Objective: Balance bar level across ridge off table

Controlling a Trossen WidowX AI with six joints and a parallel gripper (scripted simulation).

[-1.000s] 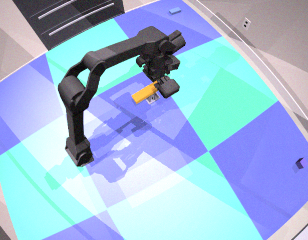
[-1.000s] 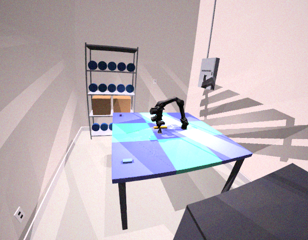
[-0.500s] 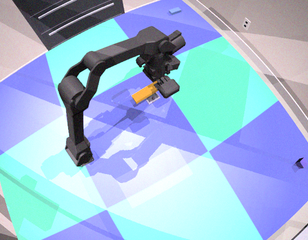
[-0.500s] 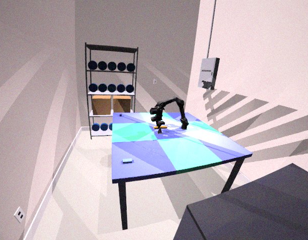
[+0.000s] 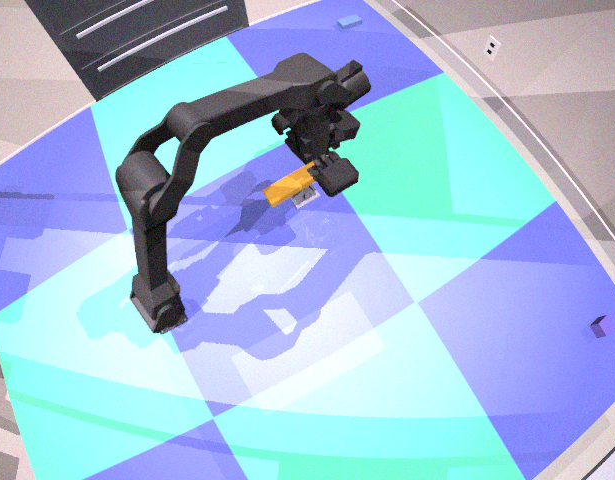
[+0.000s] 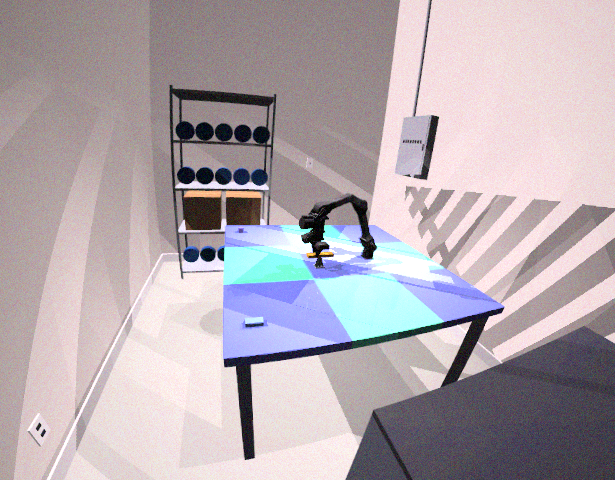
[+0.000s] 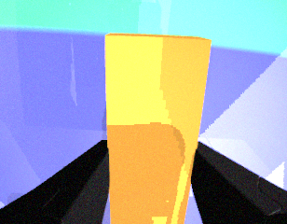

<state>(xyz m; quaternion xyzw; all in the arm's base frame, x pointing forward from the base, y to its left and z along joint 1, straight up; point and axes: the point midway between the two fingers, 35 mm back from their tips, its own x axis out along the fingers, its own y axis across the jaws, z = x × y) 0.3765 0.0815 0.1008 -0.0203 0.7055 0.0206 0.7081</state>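
Right now the orange bar is 3 cm behind my gripper tip. The rest, counted from my gripper tip: small purple cube 36 cm ahead, 58 cm to the right, 5 cm below; small blue block 36 cm ahead, 42 cm to the left, 6 cm below.
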